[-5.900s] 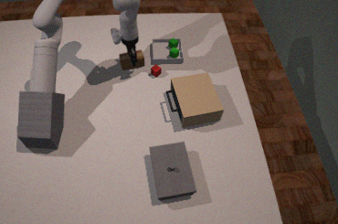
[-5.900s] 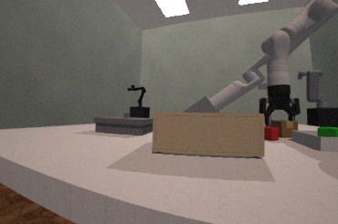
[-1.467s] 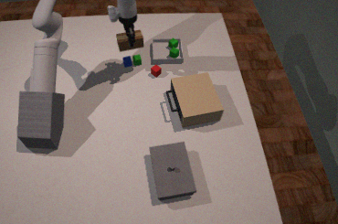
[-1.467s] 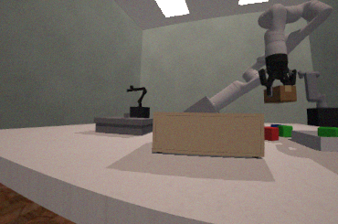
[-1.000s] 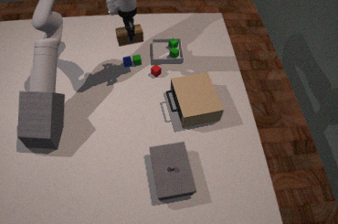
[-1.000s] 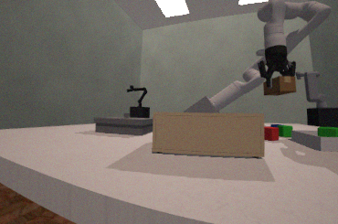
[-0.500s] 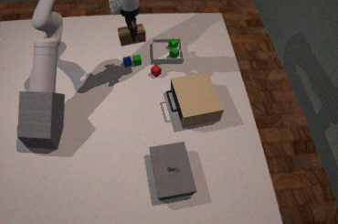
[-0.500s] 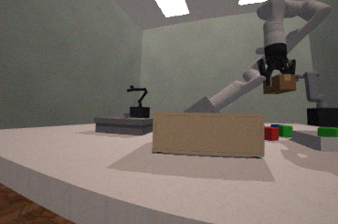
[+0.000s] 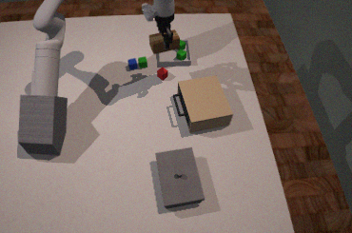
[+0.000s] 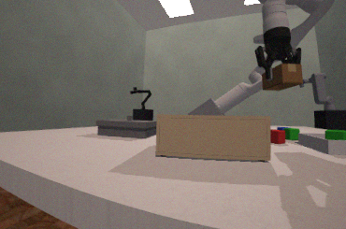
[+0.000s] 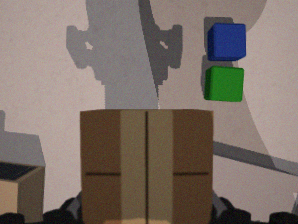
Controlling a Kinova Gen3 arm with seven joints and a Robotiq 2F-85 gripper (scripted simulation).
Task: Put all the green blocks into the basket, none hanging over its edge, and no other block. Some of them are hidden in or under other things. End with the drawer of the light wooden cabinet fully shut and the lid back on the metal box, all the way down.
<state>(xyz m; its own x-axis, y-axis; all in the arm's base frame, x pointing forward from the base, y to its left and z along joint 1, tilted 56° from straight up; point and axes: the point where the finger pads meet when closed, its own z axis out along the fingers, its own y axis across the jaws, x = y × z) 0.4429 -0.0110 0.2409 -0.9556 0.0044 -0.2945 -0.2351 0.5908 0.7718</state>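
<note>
Now: the red block 10 mm behind my hand, 10 mm to the right of it and 180 mm below it. From my hand the other things lie so: basket: 60 mm ahead, 120 mm to the left, 190 mm below; then blue block: 140 mm behind, 50 mm to the left, 180 mm below; then cardboard box: right at my hand.
</note>
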